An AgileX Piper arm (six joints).
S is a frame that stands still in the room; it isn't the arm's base.
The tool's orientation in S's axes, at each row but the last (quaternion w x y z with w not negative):
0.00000 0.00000 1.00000 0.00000
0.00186 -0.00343 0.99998 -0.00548
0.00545 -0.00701 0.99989 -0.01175
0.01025 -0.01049 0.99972 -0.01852
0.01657 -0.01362 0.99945 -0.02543
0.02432 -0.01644 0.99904 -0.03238
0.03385 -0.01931 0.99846 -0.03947
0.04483 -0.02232 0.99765 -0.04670
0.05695 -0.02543 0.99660 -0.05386
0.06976 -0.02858 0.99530 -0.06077
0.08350 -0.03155 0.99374 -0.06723
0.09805 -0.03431 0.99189 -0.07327
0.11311 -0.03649 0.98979 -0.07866
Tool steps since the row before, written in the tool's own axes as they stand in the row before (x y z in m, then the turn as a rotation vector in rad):
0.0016 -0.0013 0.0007 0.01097 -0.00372 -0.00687
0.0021 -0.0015 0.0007 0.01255 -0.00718 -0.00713
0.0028 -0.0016 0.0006 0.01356 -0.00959 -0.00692
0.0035 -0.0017 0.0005 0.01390 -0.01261 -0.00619
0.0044 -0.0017 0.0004 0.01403 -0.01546 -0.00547
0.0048 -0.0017 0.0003 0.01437 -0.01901 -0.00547
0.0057 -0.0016 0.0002 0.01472 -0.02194 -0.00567
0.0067 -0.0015 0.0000 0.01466 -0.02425 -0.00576
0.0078 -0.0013 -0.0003 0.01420 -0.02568 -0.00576
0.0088 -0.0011 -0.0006 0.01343 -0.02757 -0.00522
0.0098 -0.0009 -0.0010 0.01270 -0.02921 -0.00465
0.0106 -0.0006 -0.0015 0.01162 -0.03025 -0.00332
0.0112 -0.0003 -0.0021 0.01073 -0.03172 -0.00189
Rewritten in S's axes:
-0.0016 -0.0013 -0.0007 -0.01097 -0.00372 0.00687
-0.0021 -0.0015 -0.0007 -0.01253 -0.00719 0.00716
-0.0028 -0.0017 -0.0006 -0.01350 -0.00962 0.00700
-0.0035 -0.0018 -0.0005 -0.01376 -0.01267 0.00637
-0.0043 -0.0018 -0.0005 -0.01379 -0.01555 0.00580
-0.0047 -0.0019 -0.0004 -0.01402 -0.01911 0.00601
-0.0056 -0.0018 -0.0004 -0.01428 -0.02202 0.00642
-0.0066 -0.0018 -0.0004 -0.01414 -0.02431 0.00674
-0.0077 -0.0017 -0.0004 -0.01362 -0.02570 0.00695
-0.0087 -0.0016 -0.0005 -0.01269 -0.02759 0.00676
-0.0098 -0.0015 -0.0005 -0.01179 -0.02923 0.00655
-0.0106 -0.0013 -0.0005 -0.01041 -0.03035 0.00562
-0.0113 -0.0010 -0.0004 -0.00913 -0.03193 0.00468

